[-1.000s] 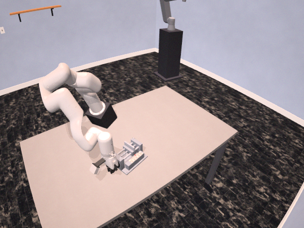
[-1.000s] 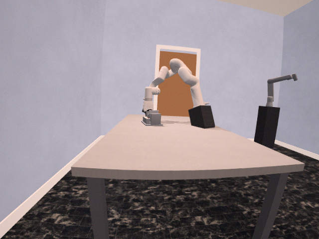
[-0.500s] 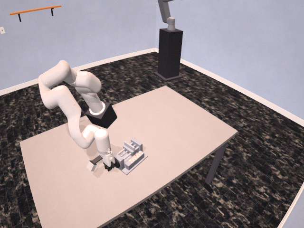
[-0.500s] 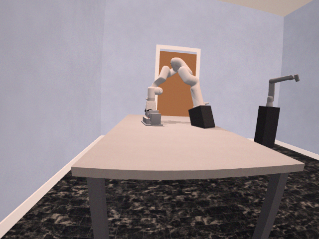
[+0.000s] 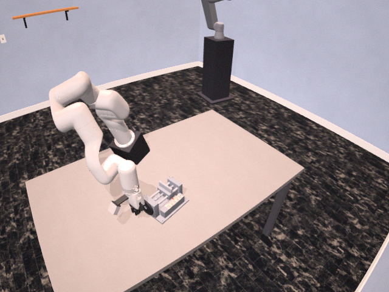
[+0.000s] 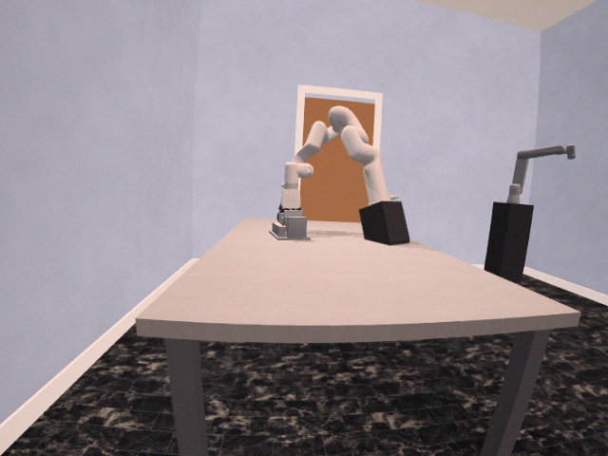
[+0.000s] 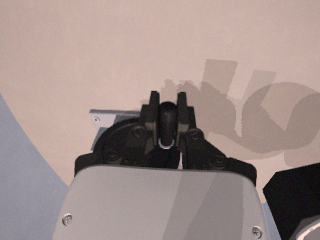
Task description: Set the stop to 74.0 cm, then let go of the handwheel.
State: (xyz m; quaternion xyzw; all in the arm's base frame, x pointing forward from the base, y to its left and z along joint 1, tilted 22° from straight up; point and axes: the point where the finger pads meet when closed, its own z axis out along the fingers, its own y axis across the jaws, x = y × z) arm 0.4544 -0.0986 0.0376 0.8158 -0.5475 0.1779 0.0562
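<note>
Now: the black handwheel 3 cm to the left of my hand. Also, from my hand: handwheel knob (1 cm to the left); sliding stop block (2 cm behind, 18 cm to the left, 2 cm above).
</note>
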